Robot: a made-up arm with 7 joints. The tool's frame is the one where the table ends. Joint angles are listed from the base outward.
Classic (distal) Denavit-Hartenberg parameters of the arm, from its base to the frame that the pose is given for. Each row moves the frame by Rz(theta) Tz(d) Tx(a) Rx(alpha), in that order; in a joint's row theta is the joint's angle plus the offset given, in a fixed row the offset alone. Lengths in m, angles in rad.
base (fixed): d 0.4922; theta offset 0; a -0.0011; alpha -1.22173
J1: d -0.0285; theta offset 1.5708; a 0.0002; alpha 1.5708
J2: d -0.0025; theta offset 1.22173; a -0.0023; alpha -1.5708
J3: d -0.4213; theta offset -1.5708; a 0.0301; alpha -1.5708
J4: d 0.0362; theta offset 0; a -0.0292; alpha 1.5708
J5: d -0.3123; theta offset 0; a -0.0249; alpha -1.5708
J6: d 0.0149; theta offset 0; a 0.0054; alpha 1.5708
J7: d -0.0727; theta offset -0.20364; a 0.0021; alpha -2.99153
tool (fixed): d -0.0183; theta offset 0.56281; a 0; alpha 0
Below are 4 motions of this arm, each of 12 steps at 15 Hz.
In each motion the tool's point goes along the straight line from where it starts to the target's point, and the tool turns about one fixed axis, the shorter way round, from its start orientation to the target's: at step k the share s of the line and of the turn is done. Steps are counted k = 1, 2, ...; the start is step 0. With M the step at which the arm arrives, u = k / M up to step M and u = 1 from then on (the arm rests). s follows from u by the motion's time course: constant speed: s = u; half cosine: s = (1 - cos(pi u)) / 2; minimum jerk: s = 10 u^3 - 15 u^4 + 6 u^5.
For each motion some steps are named. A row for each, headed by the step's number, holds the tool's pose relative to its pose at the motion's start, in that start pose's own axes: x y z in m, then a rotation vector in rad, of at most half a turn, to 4 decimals.
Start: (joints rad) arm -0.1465 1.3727 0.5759 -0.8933 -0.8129 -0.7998 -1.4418
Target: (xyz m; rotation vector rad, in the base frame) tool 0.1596 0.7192 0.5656 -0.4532 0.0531 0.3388
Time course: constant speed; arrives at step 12
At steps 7, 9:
7: 0.0373 0.0230 -0.0588 -0.7971 -0.5187 -0.4577
9: 0.0479 0.0296 -0.0756 -1.0249 -0.6669 -0.5885

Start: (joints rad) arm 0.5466 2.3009 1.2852 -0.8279 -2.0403 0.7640 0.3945
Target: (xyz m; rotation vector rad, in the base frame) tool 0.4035 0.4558 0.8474 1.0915 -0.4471 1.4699
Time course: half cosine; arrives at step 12
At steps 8, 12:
8: 0.0858 -0.1098 -0.1873 0.2200 -0.2614 0.4084
12: 0.1143 -0.1464 -0.2498 0.2933 -0.3485 0.5446

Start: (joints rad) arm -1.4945 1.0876 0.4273 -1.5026 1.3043 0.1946 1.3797
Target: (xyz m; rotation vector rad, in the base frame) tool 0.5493 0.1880 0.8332 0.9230 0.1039 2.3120
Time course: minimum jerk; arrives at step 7
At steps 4, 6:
4: -0.1368 -0.1408 -0.0386 0.2651 -0.2321 0.2873
6: -0.2113 -0.2175 -0.0597 0.4096 -0.3586 0.4439

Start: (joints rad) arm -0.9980 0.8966 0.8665 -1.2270 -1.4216 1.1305 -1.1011
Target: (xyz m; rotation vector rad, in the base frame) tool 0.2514 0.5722 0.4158 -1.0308 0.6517 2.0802
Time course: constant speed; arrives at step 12
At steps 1, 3, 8, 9, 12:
1: 0.0105 0.0157 0.0024 -0.0053 -0.0371 0.0778
3: 0.0315 0.0472 0.0071 -0.0158 -0.1112 0.2335
8: 0.0840 0.1259 0.0188 -0.0422 -0.2964 0.6226
9: 0.0945 0.1416 0.0212 -0.0474 -0.3335 0.7005
12: 0.1260 0.1888 0.0283 -0.0632 -0.4446 0.9339

